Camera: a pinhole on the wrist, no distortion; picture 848 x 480 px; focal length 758.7 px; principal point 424.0 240.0 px. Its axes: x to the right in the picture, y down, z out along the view. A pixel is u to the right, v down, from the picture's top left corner.
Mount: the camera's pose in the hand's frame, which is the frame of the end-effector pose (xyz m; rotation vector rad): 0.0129 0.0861 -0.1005 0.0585 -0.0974 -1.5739
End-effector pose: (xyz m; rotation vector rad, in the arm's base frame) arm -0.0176 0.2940 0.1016 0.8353 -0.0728 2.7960
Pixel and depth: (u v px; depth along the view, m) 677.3 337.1 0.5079
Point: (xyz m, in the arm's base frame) 0.1996 0.3225 0.4625
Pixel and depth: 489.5 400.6 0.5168
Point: 0.1410 0.2083 0.4971
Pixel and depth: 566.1 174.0 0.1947
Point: 0.0387 0.2260 0.1670
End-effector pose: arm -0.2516 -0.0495 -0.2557 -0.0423 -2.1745 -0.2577
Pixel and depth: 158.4 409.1 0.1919
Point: -0.3279 0.1211 -0.2510
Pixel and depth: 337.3 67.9 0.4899
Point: -0.4489 0.1863 -0.5572
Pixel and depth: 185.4 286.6 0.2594
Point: -0.3582 0.1519 -0.3112
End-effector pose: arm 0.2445 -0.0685 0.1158 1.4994 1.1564 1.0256
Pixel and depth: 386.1 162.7 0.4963
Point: 0.6226 -0.2373 0.1538
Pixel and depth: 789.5 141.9 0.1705
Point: 0.3070 -0.1079 0.1085
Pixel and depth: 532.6 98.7 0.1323
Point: 0.2804 -0.1054 0.1774
